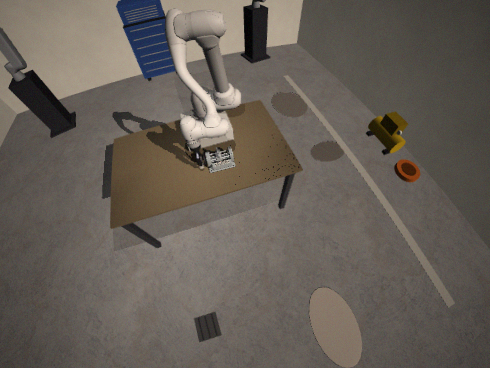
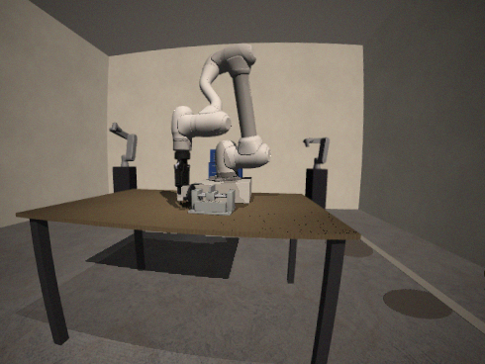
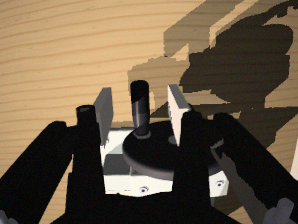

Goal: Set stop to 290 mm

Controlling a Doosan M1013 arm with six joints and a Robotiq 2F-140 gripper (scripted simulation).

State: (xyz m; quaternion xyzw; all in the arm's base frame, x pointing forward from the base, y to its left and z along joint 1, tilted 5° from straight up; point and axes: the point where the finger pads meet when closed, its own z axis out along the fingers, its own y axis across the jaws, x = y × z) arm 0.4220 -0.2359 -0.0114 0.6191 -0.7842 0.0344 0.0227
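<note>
The black handwheel handle is 30 mm below my hand. Round my hand: grey stop fixture: 140 mm to the left, 10 mm ahead, 10 mm above.
</note>
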